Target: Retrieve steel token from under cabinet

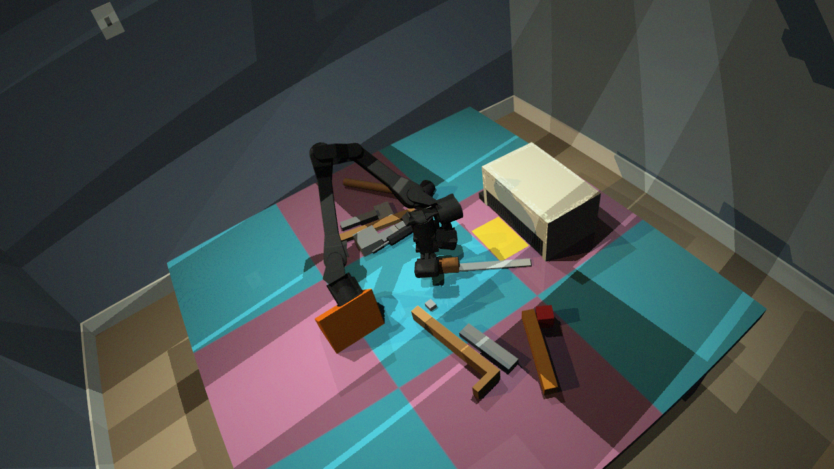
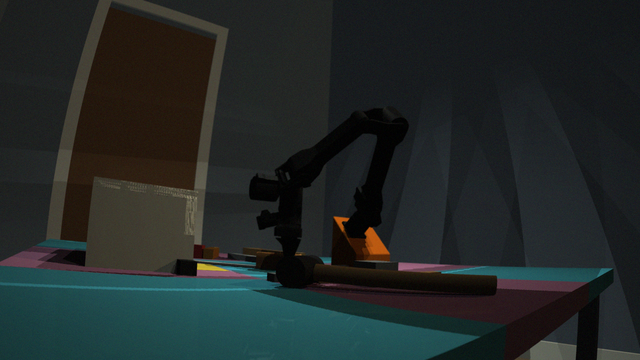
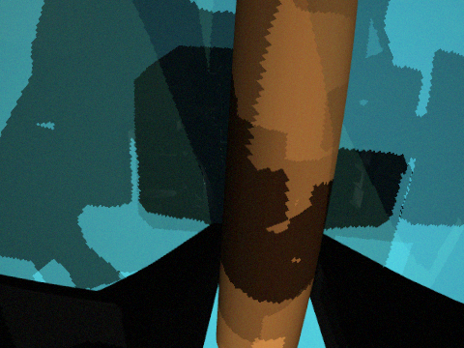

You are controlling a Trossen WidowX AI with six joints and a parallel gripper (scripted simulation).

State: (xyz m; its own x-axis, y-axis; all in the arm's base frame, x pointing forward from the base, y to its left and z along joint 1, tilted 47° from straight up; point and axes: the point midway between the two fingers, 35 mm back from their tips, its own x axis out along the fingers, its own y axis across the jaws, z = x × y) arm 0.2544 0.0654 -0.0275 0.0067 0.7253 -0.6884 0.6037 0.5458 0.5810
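Now: gripper tip 30 mm past the screwdriver and 170 mm to the right of it. The rest, counted from my gripper tip: long wooden stick 40 mm behind, 260 mm to the left; small grey cube 80 mm behind, 100 mm to the right; grey block 80 mm behind, 210 mm to the left, 10 mm above.
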